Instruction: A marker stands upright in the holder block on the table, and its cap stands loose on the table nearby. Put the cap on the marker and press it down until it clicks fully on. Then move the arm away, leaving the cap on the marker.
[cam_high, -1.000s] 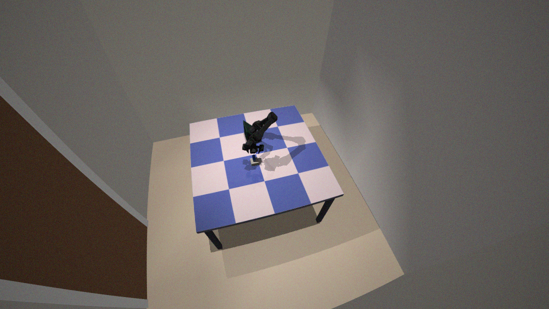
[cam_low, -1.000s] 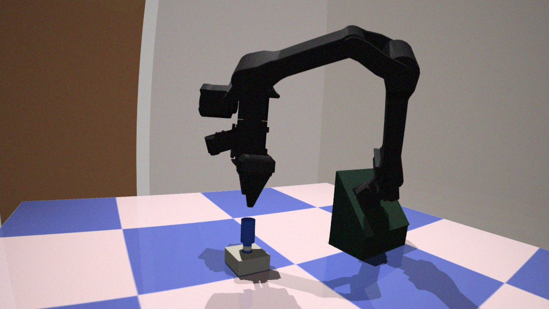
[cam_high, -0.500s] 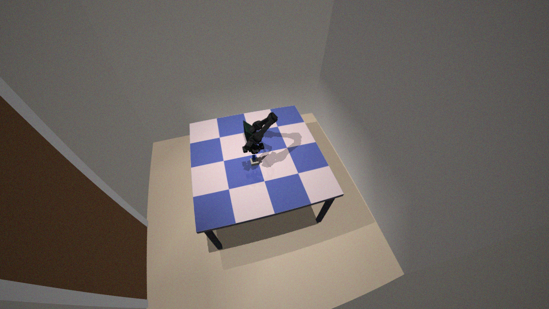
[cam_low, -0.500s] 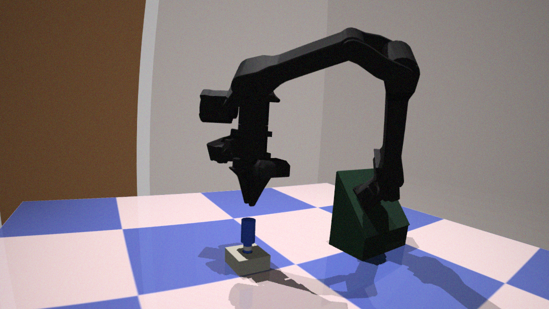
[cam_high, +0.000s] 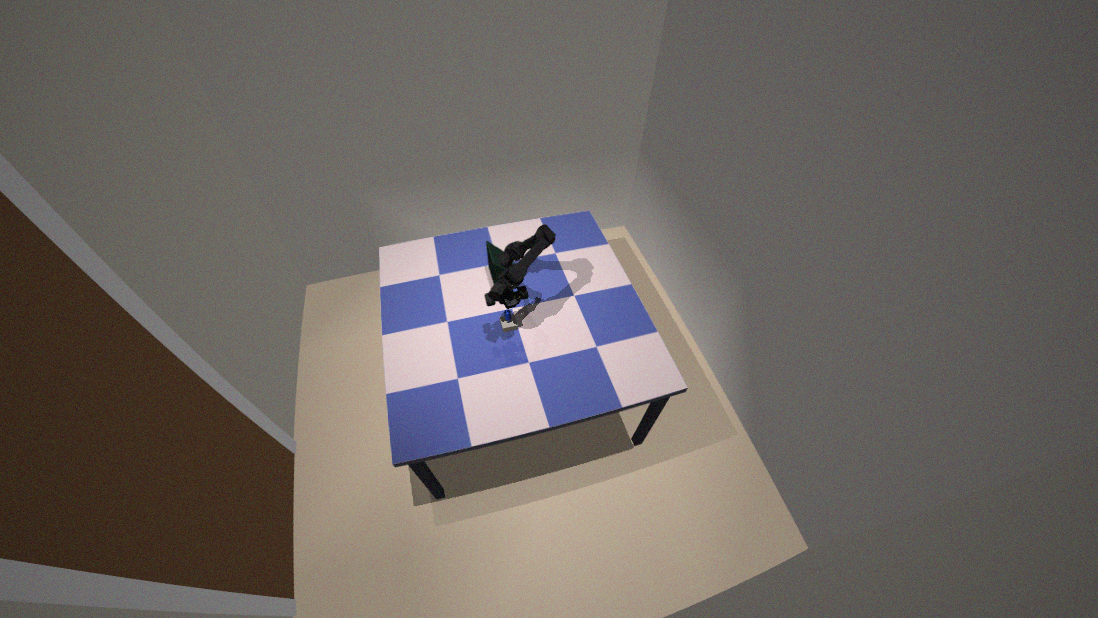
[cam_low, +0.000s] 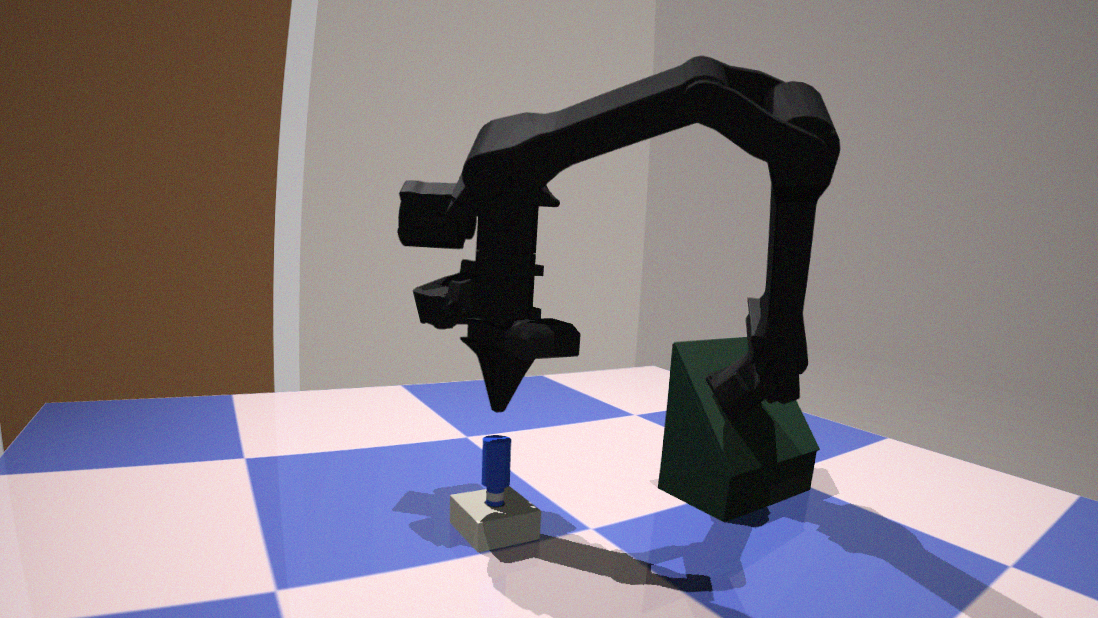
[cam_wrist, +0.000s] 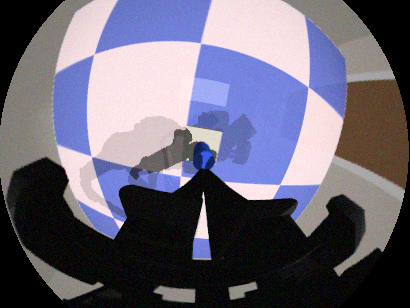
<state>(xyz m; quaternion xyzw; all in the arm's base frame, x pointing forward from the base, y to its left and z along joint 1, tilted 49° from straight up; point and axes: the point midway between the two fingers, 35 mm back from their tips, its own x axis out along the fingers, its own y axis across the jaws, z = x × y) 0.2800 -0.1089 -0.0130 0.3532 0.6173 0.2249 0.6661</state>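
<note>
Now: gripper tip 50 mm above the blue cap.
</note>
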